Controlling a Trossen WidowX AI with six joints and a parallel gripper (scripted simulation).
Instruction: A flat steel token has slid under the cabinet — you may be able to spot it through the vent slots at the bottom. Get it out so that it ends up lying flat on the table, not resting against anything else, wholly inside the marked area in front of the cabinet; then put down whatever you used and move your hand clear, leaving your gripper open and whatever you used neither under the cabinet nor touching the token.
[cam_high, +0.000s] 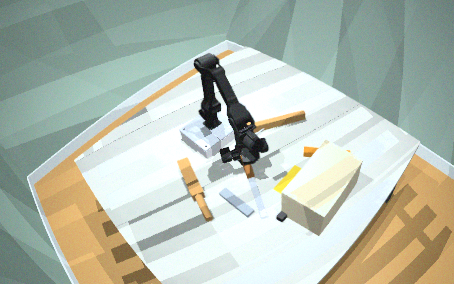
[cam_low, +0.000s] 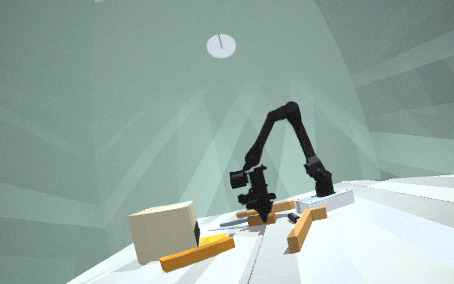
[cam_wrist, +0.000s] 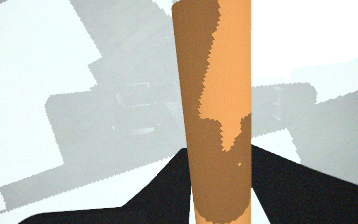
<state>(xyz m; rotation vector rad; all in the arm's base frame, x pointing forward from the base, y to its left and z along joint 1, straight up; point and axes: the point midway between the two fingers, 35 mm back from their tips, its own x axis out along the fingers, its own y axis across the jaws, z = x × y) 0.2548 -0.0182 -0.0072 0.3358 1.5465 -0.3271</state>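
Right now my gripper tip is 15 cm to the left of the grey flat bar and 12 cm short of it. Also, from my gripper tip: orange paddle 24 cm to the right, 1 cm behind, 1 cm above; orange bar 29 cm to the left, 21 cm ahead.
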